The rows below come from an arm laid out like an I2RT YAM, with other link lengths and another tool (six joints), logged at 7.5 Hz.
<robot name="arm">
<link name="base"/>
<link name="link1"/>
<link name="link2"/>
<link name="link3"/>
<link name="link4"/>
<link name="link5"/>
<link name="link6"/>
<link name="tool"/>
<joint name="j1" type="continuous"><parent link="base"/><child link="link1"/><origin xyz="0 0 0.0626" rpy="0 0 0"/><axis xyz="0 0 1"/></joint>
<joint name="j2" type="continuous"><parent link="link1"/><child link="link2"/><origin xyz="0.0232 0.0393 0.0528" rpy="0 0 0"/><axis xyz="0 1 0"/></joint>
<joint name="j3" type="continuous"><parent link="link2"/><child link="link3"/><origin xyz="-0.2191 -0.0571 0" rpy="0 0 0"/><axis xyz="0 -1 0"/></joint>
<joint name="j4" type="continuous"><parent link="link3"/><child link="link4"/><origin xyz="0.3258 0.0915 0.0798" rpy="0 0 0"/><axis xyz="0 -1 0"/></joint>
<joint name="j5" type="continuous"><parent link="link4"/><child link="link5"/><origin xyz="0.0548 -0.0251 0.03" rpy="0 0 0"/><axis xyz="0 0 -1"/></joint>
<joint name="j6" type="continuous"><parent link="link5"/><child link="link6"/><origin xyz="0.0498 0 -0.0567" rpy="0 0 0"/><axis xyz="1 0 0"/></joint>
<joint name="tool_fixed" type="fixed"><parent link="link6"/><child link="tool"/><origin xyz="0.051 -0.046 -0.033" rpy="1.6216 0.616 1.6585"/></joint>
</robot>
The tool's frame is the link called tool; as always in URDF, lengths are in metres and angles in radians. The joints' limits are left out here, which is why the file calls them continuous.
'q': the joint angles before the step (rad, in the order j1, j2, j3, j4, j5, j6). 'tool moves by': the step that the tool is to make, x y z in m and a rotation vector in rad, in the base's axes. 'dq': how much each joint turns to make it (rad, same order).
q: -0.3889, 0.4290, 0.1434, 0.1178, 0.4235, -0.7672
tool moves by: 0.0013, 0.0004, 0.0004, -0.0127, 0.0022, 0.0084
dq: 0.0015, 0.0012, -0.0037, 0.0137, -0.0048, -0.0148
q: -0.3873, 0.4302, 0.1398, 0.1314, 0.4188, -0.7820
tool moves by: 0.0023, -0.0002, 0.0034, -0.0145, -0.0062, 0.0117
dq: -0.0006, 0.0057, 0.0046, 0.0180, -0.0105, -0.0140
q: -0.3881, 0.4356, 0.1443, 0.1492, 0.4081, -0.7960
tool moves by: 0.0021, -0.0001, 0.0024, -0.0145, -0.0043, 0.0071
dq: 0.0009, 0.0107, 0.0041, 0.0215, -0.0046, -0.0136
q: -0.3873, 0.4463, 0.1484, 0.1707, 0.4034, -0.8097
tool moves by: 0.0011, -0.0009, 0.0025, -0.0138, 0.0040, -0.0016
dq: -0.0016, 0.0135, 0.0077, 0.0134, 0.0018, -0.0154
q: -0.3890, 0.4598, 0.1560, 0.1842, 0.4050, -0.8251
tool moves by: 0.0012, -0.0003, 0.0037, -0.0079, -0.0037, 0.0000
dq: 0.0007, 0.0099, 0.0108, 0.0080, 0.0014, -0.0063
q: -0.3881, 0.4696, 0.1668, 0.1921, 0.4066, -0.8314
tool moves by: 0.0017, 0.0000, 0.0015, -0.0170, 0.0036, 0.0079
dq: 0.0000, 0.0067, 0.0003, 0.0171, -0.0061, -0.0194
